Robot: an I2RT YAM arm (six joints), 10 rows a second.
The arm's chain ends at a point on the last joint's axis. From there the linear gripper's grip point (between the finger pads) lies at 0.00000 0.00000 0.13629 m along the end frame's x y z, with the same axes.
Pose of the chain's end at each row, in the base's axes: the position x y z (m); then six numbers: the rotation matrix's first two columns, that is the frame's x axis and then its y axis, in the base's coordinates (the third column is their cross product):
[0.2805 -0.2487 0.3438 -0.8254 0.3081 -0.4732 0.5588 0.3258 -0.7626]
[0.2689 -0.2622 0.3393 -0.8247 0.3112 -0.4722 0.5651 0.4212 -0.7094]
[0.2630 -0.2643 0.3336 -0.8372 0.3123 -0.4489 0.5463 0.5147 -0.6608]
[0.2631 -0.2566 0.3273 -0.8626 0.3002 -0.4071 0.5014 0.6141 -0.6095]
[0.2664 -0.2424 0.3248 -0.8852 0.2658 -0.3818 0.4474 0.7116 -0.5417]
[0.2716 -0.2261 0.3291 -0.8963 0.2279 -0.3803 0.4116 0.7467 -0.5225]
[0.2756 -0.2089 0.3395 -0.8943 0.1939 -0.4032 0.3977 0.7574 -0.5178]
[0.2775 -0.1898 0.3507 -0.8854 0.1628 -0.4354 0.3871 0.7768 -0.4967]
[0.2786 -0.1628 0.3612 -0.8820 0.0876 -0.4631 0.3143 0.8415 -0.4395]
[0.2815 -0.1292 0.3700 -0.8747 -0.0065 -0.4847 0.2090 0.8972 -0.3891]
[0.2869 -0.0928 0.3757 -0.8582 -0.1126 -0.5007 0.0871 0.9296 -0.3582]
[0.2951 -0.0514 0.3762 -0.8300 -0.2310 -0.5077 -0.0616 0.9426 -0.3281]
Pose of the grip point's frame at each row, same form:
[0.2695 -0.3705 0.2837 -0.8254 0.3081 -0.4732 0.5588 0.3258 -0.7626]
[0.2659 -0.3783 0.2680 -0.8247 0.3112 -0.4722 0.5651 0.4212 -0.7094]
[0.2664 -0.3731 0.2516 -0.8372 0.3123 -0.4489 0.5463 0.5147 -0.6608]
[0.2722 -0.3561 0.2346 -0.8626 0.3002 -0.4071 0.5014 0.6141 -0.6095]
[0.2838 -0.3310 0.2227 -0.8852 0.2658 -0.3818 0.4474 0.7116 -0.5417]
[0.2941 -0.3113 0.2251 -0.8963 0.2279 -0.3803 0.4116 0.7467 -0.5225]
[0.3035 -0.2939 0.2367 -0.8943 0.1939 -0.4032 0.3977 0.7574 -0.5178]
[0.3126 -0.2727 0.2484 -0.8854 0.1628 -0.4354 0.3871 0.7768 -0.4967]
[0.3265 -0.2355 0.2563 -0.8820 0.0876 -0.4631 0.3143 0.8415 -0.4395]
[0.3411 -0.1894 0.2632 -0.8747 -0.0065 -0.4847 0.2090 0.8972 -0.3891]
[0.3558 -0.1406 0.2683 -0.8582 -0.1126 -0.5007 0.0871 0.9296 -0.3582]
[0.3707 -0.0843 0.2676 -0.8300 -0.2310 -0.5077 -0.0616 0.9426 -0.3281]

